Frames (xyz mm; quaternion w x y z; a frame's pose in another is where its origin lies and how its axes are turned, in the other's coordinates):
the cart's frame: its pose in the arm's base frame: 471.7 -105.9 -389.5 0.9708 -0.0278 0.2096 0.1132
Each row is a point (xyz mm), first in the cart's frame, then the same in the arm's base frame.
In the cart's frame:
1: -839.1 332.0 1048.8
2: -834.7 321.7 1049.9
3: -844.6 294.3 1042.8
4: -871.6 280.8 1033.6
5: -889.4 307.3 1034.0
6: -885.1 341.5 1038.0
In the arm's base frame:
1: 71.2 148.8 910.1
2: 77.9 139.8 909.4
3: 72.7 110.4 907.2
4: 48.2 90.7 910.1
5: 26.4 112.8 917.6
6: 23.9 147.4 919.2

